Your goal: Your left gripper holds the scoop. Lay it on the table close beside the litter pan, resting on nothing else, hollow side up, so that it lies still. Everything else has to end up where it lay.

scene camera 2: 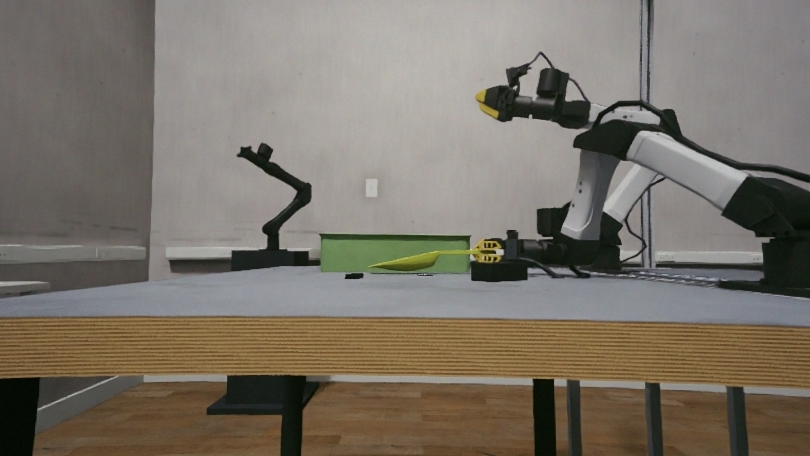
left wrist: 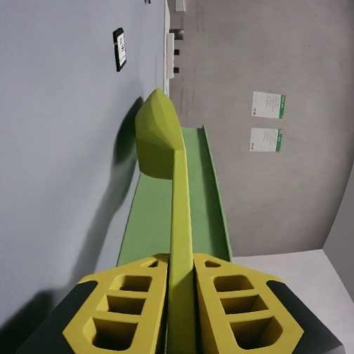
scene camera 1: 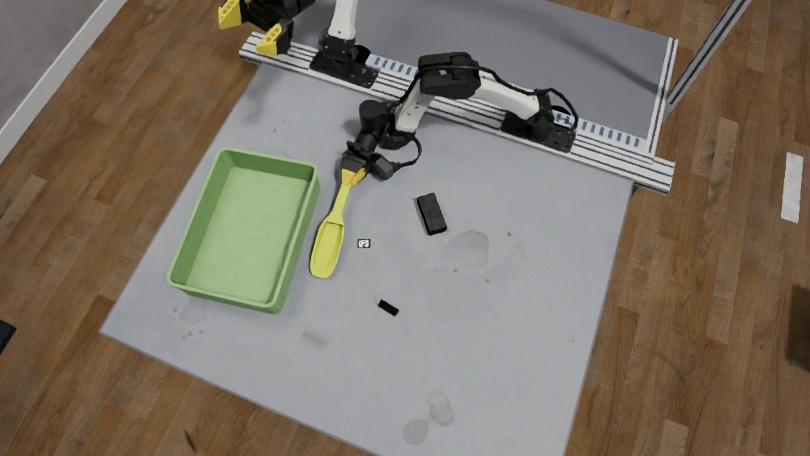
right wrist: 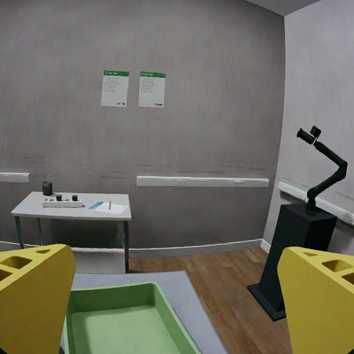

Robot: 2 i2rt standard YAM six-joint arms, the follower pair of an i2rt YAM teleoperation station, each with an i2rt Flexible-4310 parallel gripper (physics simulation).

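Places are measured from the left arm's base along level axes (x ahead, y left, z up), in millimetres.
Pixels of known places: left gripper, fingertip midpoint: [scene camera 2: 472, 252] [scene camera 1: 345, 185]; right gripper, fingertip midpoint: [scene camera 2: 477, 101] [scene camera 1: 237, 37]; left arm's base, origin of the base link: [scene camera 2: 797, 294] [scene camera 1: 537, 132]; right arm's base, origin of the base link: [scene camera 2: 605, 272] [scene camera 1: 344, 70].
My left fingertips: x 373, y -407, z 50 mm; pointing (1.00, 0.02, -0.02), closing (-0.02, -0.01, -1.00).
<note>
Ahead of a thing's pixels: the offset from my left fingertips to its top centre. Level surfaces: height alone.
The yellow scoop {dx +90, dy +14, dz +5 mm} [scene camera 1: 327, 249] [scene camera 2: 409, 261] [left wrist: 159, 125] is hollow side up, its bowl low at the table {dz -50 mm} [scene camera 1: 510, 339], just right of the green litter pan {dx +197, dy -171, dz +42 mm} [scene camera 1: 249, 232] [scene camera 2: 391, 253] [left wrist: 155, 215] [right wrist: 120, 325] in scene camera 1. A narrow strip of table shows between bowl and pan. My left gripper [scene camera 1: 352, 174] [scene camera 2: 481, 250] [left wrist: 180, 262] is shut on the scoop's handle, which it holds above the table. A shadow lies beside the bowl in the left wrist view; whether the bowl's underside touches the table is not clear. My right gripper [scene camera 1: 246, 33] [scene camera 2: 481, 103] [right wrist: 176, 262] is open, high above the rail.
A black block {dx -24, dy +227, dz -18 mm} [scene camera 1: 431, 214] [scene camera 2: 498, 270] lies right of the left gripper in scene camera 1. A small white-labelled card {dx +110, dy +96, dz -48 mm} [scene camera 1: 363, 243] [left wrist: 120, 49] lies just right of the scoop's bowl. A small black stick {dx +239, dy +212, dz -41 mm} [scene camera 1: 388, 307] [scene camera 2: 354, 275] lies farther down the table in that view.
</note>
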